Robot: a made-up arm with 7 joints.
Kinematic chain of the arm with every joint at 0, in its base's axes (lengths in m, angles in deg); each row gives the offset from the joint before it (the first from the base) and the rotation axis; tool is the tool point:
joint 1: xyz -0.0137 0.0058 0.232 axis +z
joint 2: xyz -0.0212 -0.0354 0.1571 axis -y
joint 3: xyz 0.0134 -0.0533 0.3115 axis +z
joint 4: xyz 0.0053 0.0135 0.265 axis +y
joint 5: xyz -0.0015 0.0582 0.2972 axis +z
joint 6: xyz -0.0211 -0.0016 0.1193 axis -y
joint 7: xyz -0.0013 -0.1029 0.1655 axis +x
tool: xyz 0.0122 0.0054 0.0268
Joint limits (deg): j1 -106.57..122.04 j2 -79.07..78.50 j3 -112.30..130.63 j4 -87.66..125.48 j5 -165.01..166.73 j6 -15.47..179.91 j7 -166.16..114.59
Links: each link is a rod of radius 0.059 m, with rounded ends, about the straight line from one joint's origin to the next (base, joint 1, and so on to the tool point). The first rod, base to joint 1, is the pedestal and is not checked.
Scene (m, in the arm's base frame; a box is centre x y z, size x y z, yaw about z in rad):
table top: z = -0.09
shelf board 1: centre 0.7 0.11 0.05 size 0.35 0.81 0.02 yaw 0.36
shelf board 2: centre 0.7 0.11 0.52 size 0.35 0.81 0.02 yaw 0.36
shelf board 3: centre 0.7 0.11 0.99 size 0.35 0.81 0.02 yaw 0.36
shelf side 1: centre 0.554 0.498 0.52 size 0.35 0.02 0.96 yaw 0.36
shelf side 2: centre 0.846 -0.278 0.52 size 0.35 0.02 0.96 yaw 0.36
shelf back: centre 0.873 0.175 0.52 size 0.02 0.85 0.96 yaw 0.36
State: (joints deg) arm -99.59 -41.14 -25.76 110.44 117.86 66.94 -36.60
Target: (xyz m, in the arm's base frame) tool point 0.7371 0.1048 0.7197
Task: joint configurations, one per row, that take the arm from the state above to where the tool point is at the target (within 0.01 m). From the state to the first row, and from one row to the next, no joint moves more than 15 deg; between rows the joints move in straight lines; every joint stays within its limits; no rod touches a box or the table.
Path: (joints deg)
1: -87.18 -33.08 -17.79 110.30 115.49 54.63 -30.96
2: -74.77 -25.02 -9.83 110.16 113.12 42.33 -25.32
3: -62.36 -16.96 -1.86 110.01 110.74 30.02 -19.68
4: -49.95 -8.90 6.10 109.87 108.37 17.72 -14.04
5: -37.55 -0.84 14.07 109.73 106.00 5.41 -8.40
6: -29.04 -9.83 20.00 96.50 114.60 16.05 -17.23
7: -20.52 -18.82 25.94 83.26 123.20 26.68 -26.07
8: -12.01 -27.82 31.87 70.03 131.80 37.32 -34.91

